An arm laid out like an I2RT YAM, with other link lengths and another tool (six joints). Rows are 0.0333 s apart.
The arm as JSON. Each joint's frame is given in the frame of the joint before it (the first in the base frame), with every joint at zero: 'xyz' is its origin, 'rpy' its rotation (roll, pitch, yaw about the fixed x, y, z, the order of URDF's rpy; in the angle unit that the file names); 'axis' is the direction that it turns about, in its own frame. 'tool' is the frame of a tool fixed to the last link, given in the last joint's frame.
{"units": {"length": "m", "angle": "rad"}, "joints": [
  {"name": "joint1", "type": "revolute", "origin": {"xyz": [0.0, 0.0, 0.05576], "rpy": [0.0, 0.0, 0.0]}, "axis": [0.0, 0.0, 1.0]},
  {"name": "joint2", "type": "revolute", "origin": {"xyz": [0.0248, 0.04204, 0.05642], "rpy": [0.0, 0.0, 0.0]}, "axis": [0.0, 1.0, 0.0]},
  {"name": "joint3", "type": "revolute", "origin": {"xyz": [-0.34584, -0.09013, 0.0], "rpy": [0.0, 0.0, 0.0]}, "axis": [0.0, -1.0, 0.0]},
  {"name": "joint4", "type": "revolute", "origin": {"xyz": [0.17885, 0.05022, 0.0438], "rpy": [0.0, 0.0, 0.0]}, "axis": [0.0, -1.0, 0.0]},
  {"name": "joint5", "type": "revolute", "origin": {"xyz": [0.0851, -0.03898, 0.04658], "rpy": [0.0, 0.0, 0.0]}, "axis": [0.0, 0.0, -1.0]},
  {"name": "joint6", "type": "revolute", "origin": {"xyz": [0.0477, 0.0, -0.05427], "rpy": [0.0, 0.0, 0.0]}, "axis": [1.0, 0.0, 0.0]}
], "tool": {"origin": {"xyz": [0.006, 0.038, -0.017], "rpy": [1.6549, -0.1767, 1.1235]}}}
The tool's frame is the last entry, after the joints.
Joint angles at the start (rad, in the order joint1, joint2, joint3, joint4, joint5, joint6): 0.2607, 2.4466, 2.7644, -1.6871, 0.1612, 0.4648
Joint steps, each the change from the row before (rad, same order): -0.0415, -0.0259, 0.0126, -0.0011, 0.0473, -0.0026; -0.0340, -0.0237, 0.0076, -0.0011, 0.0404, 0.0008; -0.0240, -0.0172, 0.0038, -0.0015, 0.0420, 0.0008; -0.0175, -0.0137, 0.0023, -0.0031, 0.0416, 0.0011; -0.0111, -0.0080, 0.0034, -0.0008, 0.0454, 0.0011; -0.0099, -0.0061, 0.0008, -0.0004, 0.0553, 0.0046; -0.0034, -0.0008, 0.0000, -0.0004, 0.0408, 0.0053; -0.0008, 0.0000, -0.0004, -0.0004, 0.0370, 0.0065
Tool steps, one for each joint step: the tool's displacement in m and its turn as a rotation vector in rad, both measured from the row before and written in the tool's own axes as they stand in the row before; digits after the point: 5 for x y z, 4 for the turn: -0.02233, 0.01291, 0.00028, -0.0334, -0.0266, 0.0645; -0.01876, 0.01068, 0.00059, -0.0259, -0.0253, 0.0561; -0.01354, 0.00796, 0.00171, -0.0239, -0.0307, 0.0425; -0.01056, 0.00603, 0.00196, -0.0221, -0.0325, 0.0336; -0.00685, 0.00485, 0.00244, -0.0253, -0.0346, 0.0282; -0.00581, 0.00476, 0.00382, -0.0274, -0.0446, 0.0304; -0.00188, 0.00237, 0.00301, -0.0192, -0.0335, 0.0183; -0.00083, 0.00157, 0.00229, -0.0174, -0.0298, 0.0157
